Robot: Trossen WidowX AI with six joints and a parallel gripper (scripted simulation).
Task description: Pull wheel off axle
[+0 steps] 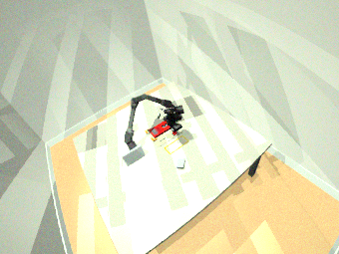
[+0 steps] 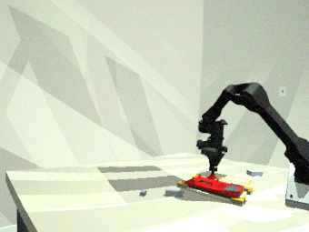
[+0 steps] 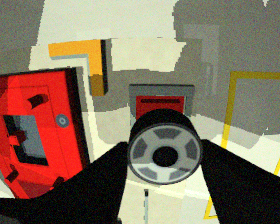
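Right now my gripper tip is 20 mm above the upright axle. Round my gripper tip: wheel (right at my gripper tip).
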